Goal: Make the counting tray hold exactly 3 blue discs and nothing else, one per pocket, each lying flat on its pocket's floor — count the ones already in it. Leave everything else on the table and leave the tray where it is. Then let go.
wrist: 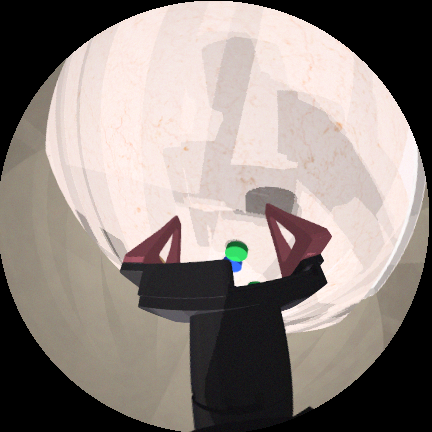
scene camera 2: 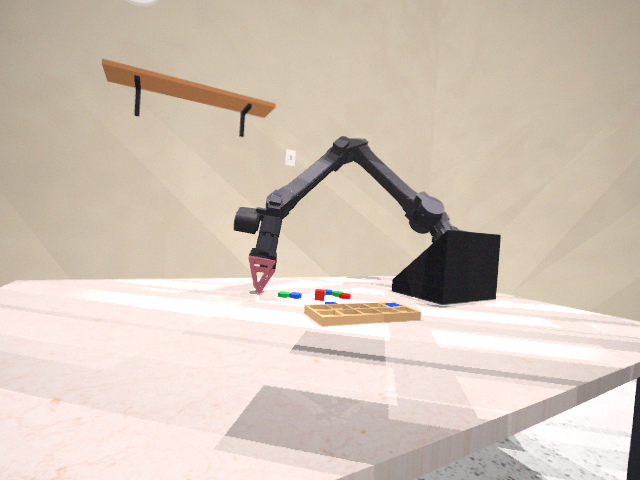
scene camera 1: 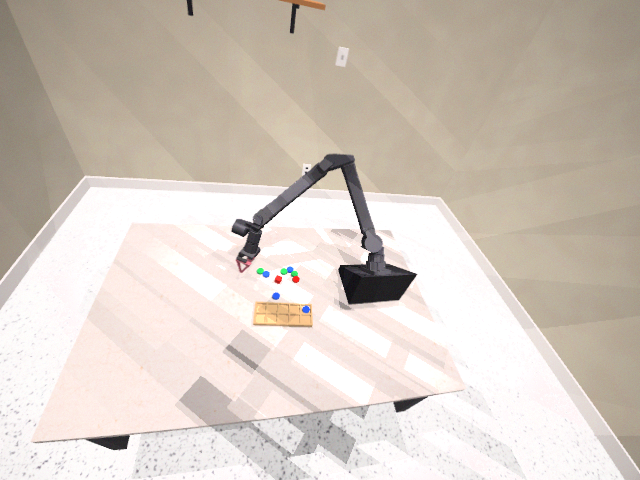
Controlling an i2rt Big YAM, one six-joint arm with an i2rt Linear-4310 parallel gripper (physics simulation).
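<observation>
The wooden counting tray (scene camera 1: 283,325) (scene camera 2: 372,318) has two rows of pockets. One blue disc (scene camera 1: 306,309) (scene camera 2: 392,304) is in a back-row pocket at its right end. A second blue disc (scene camera 1: 276,296) (scene camera 2: 330,303) lies on the table just behind the tray. A third blue disc (scene camera 1: 266,274) (scene camera 2: 295,295) (wrist: 235,266) lies beside a green disc (scene camera 1: 260,270) (scene camera 2: 283,294) (wrist: 236,250). A fourth blue disc (scene camera 1: 290,269) (scene camera 2: 328,292) lies farther right. My gripper (scene camera 1: 241,269) (scene camera 2: 258,291) (wrist: 222,213) is open and empty, low over the table, left of the green disc in both scene views.
A red cube (scene camera 1: 278,279) (scene camera 2: 320,294) stands between the disc groups. Green discs (scene camera 1: 283,271) (scene camera 1: 294,274) and a red disc (scene camera 1: 295,279) (scene camera 2: 344,296) lie near the fourth blue disc. The black arm base (scene camera 1: 377,285) (scene camera 2: 454,268) stands at the right.
</observation>
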